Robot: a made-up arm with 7 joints.
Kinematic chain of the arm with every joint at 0, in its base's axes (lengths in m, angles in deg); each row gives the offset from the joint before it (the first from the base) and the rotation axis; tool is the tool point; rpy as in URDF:
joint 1: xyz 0.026 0.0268 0.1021 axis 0 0.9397 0.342
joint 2: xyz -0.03 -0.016 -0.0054 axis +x
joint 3: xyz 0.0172 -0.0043 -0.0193 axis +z
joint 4: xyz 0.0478 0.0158 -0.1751 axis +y
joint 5: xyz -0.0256 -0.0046 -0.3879 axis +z
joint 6: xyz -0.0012 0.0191 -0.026 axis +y
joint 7: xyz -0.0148 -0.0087 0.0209 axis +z
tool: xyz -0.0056 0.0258 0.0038 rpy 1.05 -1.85 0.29
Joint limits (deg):
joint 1: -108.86..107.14
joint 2: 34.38..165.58
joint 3: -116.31..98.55
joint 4: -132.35..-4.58
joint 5: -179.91..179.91
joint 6: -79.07..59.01
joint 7: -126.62..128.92
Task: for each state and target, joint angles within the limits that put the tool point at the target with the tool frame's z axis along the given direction. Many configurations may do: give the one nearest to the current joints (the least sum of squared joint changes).
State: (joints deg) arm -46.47 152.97 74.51 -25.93 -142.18 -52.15 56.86
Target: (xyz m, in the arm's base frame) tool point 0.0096 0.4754 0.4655 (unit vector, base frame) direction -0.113 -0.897 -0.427
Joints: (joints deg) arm -36.13 104.32 64.49 -26.44 -170.42 -17.28 47.46
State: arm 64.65 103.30 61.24 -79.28 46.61 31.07 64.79
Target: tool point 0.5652 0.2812 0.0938 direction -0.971 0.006 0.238
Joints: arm 88.52 156.92 56.86 -35.64 32.69 -17.10 64.19
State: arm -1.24 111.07 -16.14 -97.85 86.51 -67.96 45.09
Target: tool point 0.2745 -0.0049 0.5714 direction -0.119 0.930 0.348
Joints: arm -39.72 150.55 4.15 -93.48 33.71 -79.07 39.31
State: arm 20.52 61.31 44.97 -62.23 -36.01 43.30 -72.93
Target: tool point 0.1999 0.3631 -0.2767 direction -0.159 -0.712 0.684
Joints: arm 26.74 34.38 13.03 -61.86 -18.00 28.28 -73.87
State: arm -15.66 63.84 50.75 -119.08 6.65 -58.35 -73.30
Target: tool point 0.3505 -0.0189 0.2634 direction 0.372 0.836 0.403
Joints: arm 6.00 89.99 26.65 -132.05 -12.01 -78.97 -75.54
